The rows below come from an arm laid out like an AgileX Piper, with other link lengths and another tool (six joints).
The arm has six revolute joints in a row. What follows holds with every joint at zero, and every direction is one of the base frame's.
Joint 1 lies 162.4 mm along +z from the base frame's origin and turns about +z.
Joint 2 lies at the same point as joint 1 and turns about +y.
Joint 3 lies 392.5 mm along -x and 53.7 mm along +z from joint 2 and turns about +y.
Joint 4 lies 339.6 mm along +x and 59.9 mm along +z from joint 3 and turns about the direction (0.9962, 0, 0.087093).
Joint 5 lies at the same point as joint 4 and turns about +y.
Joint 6 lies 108.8 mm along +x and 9.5 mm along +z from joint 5 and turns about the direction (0.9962, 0, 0.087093).
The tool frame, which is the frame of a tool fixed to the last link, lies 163.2 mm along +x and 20 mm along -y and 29.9 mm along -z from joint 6; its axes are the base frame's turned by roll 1.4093, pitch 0.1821 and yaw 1.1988 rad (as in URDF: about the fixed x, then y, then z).
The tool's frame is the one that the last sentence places.
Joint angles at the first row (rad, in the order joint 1, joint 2, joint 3, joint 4, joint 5, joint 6):
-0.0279 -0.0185 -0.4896 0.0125 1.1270 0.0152
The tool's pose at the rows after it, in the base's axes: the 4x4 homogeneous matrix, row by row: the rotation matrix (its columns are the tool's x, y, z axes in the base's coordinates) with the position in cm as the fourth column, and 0 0 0 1 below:
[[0.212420 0.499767 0.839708 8.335], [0.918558 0.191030 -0.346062 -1.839], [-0.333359 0.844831 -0.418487 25.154], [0 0 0 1]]
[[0.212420 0.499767 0.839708 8.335], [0.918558 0.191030 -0.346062 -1.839], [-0.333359 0.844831 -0.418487 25.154], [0 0 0 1]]
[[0.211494 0.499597 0.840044 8.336], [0.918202 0.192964 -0.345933 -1.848], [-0.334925 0.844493 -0.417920 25.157], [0 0 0 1]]
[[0.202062 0.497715 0.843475 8.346], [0.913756 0.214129 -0.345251 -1.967], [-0.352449 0.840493 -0.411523 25.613], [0 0 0 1]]
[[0.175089 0.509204 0.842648 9.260], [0.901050 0.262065 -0.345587 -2.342], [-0.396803 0.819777 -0.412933 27.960], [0 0 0 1]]
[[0.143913 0.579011 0.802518 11.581], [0.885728 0.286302 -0.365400 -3.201], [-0.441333 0.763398 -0.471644 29.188], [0 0 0 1]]
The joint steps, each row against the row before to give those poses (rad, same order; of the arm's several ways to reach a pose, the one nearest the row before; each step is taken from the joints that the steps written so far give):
0.0000 0.0001 0.0000 0.0000 -0.0001 0.0000
0.0000 0.0000 0.0000 0.0000 0.0000 0.0000
0.0000 -0.0001 0.0000 0.0000 0.0001 -0.0020
0.0000 0.0090 -0.0114 -0.0010 0.0023 -0.0212
0.0000 0.0880 -0.0590 -0.0055 -0.0099 -0.0475
0.0000 0.1573 -0.0474 -0.0282 -0.0247 -0.0146

